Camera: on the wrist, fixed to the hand. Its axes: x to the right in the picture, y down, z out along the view.
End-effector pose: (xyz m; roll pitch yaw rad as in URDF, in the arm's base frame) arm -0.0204 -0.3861 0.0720 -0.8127 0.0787 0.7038
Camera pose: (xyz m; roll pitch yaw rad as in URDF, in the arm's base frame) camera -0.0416 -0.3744 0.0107 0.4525 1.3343 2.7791
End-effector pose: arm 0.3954 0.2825 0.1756 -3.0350 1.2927 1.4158
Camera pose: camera 0.4602 0.2903 0.1845 1.7679 -0.1537 0.2656
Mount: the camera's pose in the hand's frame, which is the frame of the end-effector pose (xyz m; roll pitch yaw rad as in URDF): -0.0037 0.0604 -0.0260 -0.0340 0.5510 1.6136
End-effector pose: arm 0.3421 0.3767 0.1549 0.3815 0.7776 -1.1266
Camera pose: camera 0.3998 0.4084 0.1563 0.7312 0.0950 0.5899
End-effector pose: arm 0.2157 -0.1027 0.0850 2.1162 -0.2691 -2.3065
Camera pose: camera 0.2230 -0.0811 0.1468 -1.6080 -1.2652 0.8151
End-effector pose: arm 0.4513 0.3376 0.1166 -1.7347 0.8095 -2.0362
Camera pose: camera 0.4387 0.3916 0.0811 2.0617 0.5167 1.9593
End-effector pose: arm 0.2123 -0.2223 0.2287 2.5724 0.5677 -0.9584
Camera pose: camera 0.1972 -0.2649 0.2766 2.1383 -0.8918 -1.7233
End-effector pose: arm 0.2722 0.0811 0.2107 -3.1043 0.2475 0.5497
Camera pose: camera 0.3061 0.0300 0.2346 2.8220 -0.5068 -0.9237
